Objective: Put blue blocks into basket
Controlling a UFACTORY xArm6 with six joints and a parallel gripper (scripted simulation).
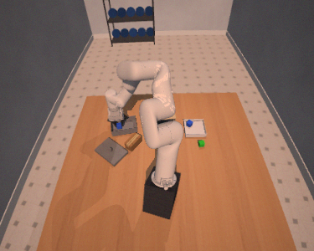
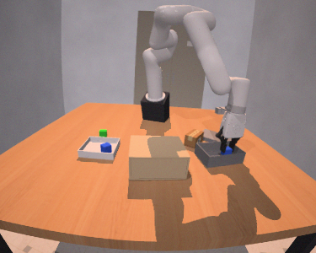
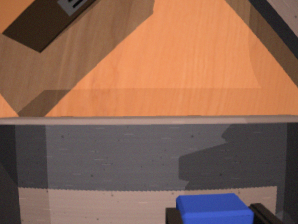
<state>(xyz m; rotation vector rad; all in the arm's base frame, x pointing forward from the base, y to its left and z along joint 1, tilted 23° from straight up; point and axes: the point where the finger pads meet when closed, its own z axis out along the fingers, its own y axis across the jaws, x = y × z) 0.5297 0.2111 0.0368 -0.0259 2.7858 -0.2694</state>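
The grey metal box is 30 mm to the right of my hand and 30 mm below it. From my hand the other things lie so: small brown box 160 mm behind, 80 mm to the right, 20 mm below; drawer 310 mm to the right, 10 mm below, 10 mm behind; red block 150 mm behind, 100 mm to the right, 40 mm below.
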